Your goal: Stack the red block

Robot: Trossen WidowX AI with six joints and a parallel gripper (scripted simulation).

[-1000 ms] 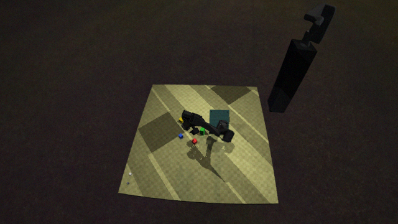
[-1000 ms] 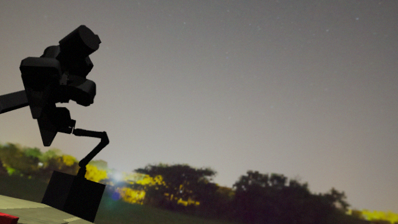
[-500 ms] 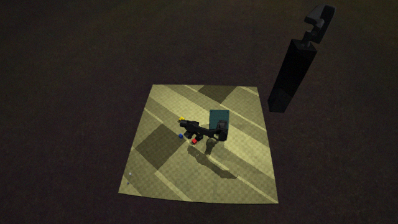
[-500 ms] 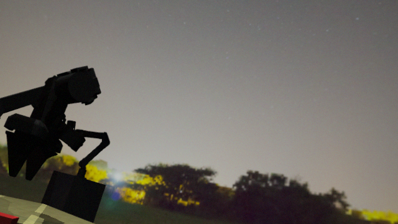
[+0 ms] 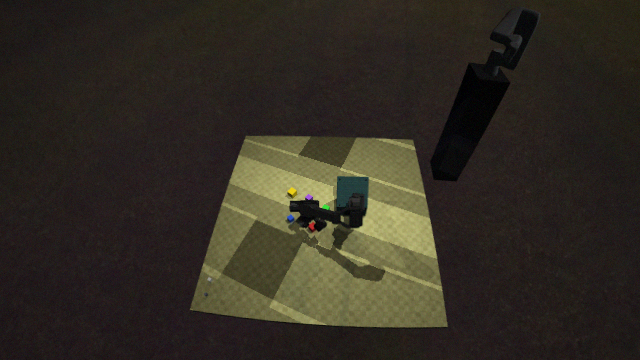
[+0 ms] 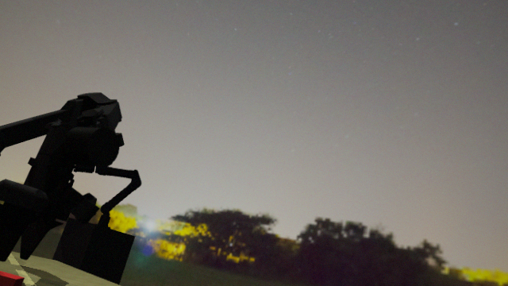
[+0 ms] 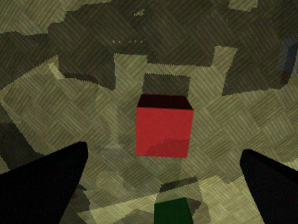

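The red block lies 4 cm below my gripper tip. From my gripper tip the other things lie so: purple block: 20 cm to the right, 5 cm ahead, 4 cm below; then yellow block: 23 cm to the right, 16 cm ahead, 4 cm below; then blue block: 14 cm ahead, 4 cm to the right, 4 cm below.
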